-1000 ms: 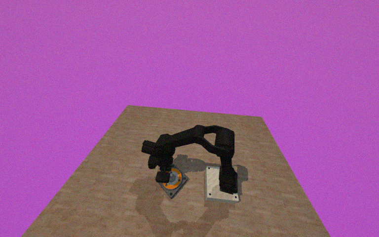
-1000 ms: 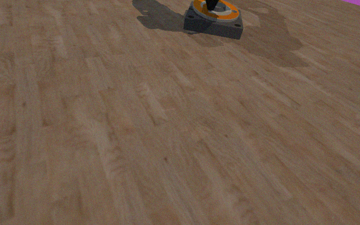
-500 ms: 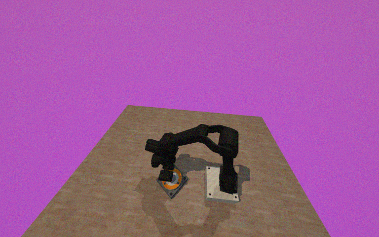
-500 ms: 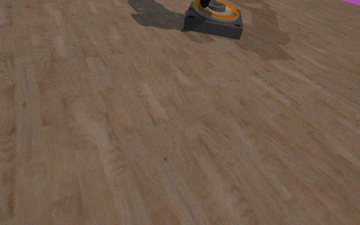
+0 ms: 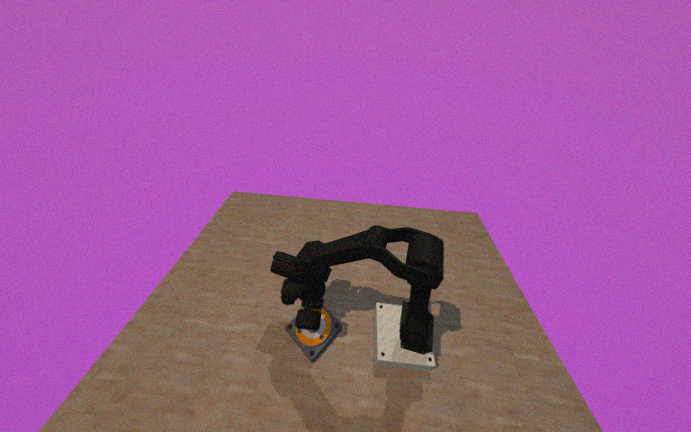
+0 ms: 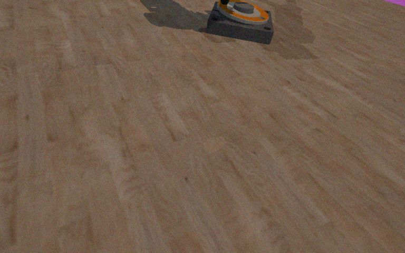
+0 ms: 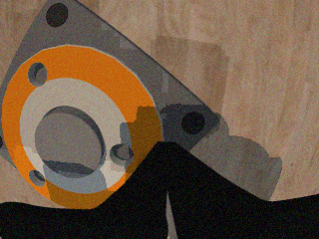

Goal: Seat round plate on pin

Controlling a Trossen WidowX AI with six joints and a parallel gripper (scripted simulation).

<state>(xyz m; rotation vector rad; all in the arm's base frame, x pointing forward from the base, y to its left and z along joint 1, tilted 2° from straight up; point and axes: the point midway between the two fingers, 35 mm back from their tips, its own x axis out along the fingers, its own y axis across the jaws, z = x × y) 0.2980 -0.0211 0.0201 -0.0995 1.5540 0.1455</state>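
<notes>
Now: the round plate 30 mm to the left of my gripper tip, 10 mm below it and 10 mm behind it. Also, from my gripper tip: base: 50 mm to the left, 20 mm below, 10 mm behind.
</notes>
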